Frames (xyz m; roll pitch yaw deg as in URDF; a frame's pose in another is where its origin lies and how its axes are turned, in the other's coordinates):
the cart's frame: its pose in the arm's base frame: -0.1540 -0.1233 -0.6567 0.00 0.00 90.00
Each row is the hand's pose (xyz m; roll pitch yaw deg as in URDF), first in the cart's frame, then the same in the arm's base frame.
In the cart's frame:
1: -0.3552 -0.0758 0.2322 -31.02 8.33 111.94
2: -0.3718 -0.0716 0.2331 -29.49 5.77 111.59
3: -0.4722 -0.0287 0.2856 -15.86 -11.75 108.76
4: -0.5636 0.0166 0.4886 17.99 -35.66 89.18
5: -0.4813 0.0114 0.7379 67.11 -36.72 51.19
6: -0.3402 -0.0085 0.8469 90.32 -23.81 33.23
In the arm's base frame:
1: -0.0782 -0.4785 -0.4245 -31.02 8.33 -158.06
2: -0.0824 -0.4951 -0.4236 -29.49 5.77 -158.41
3: -0.1253 -0.5955 -0.3711 -15.86 -11.75 -161.24
4: -0.1706 -0.6869 -0.1681 17.99 -35.66 179.18
5: -0.1654 -0.6046 0.0812 67.11 -36.72 141.19
6: -0.1455 -0.4635 0.1902 90.32 -23.81 123.23

